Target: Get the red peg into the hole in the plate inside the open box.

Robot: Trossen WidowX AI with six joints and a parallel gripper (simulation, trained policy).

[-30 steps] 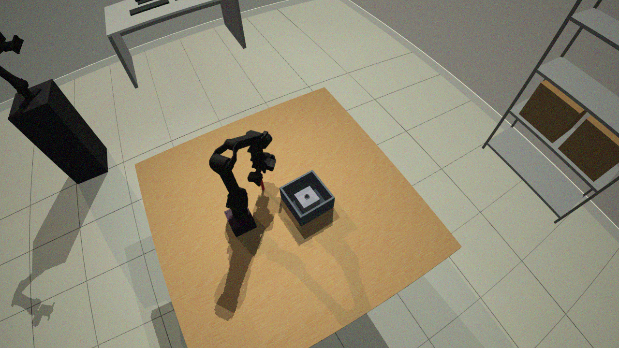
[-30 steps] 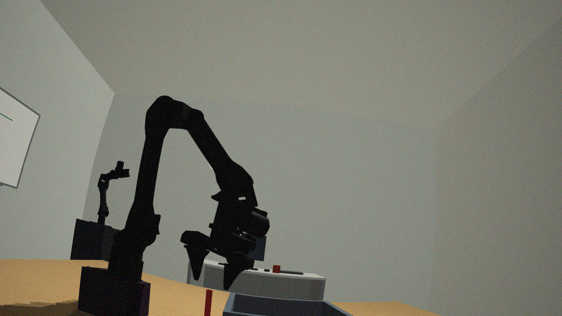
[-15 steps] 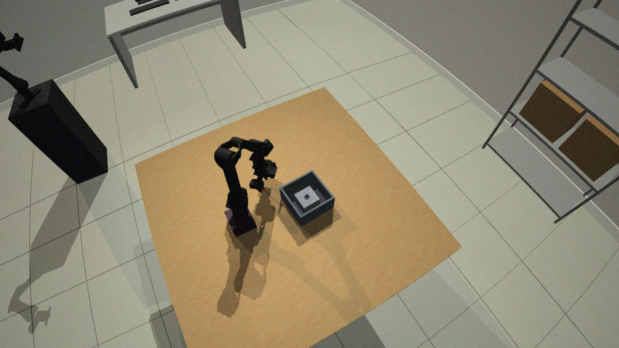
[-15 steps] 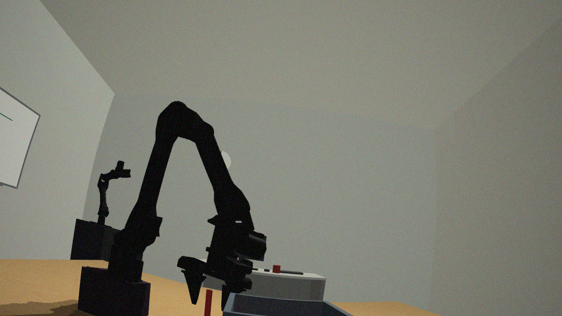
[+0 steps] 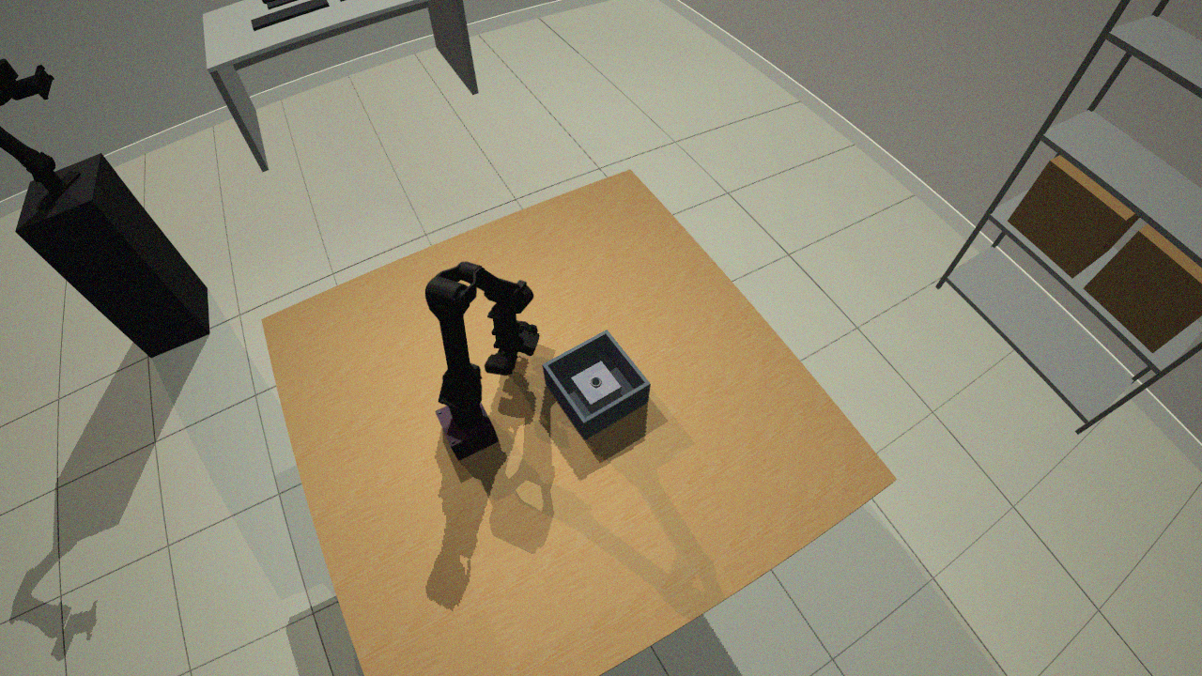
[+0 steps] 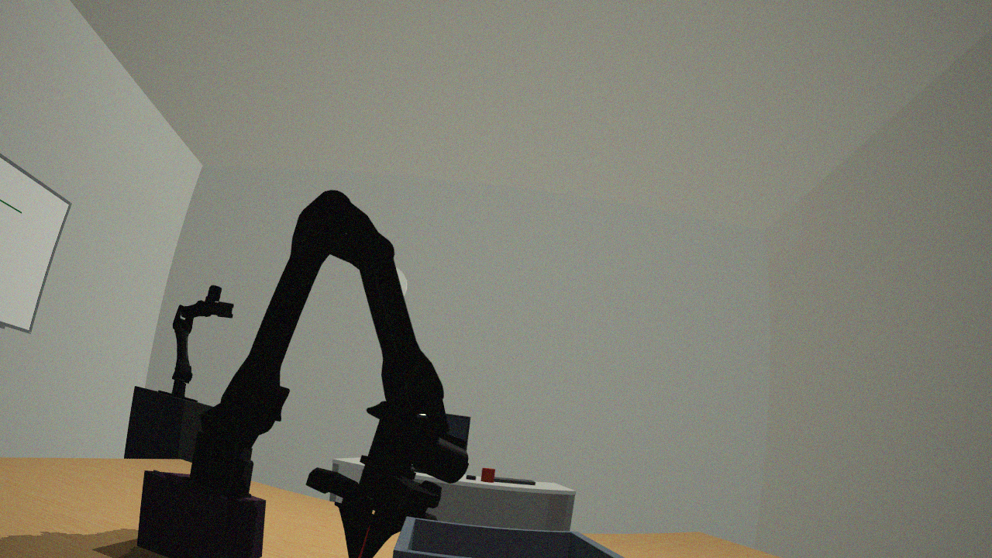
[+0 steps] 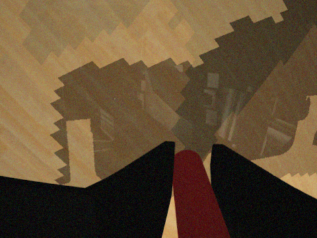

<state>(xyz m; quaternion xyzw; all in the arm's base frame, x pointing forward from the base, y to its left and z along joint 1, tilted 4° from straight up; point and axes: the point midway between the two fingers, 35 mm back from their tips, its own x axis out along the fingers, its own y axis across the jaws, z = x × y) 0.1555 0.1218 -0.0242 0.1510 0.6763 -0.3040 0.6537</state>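
Now: gripper tip 170 mm short of the pale plate, 150 mm to the left of it and 40 mm below it. The rest, counted from my gripper tip: red peg: 10 mm to the left, 30 mm above; dark box: 170 mm ahead, 150 mm to the right, 20 mm above.
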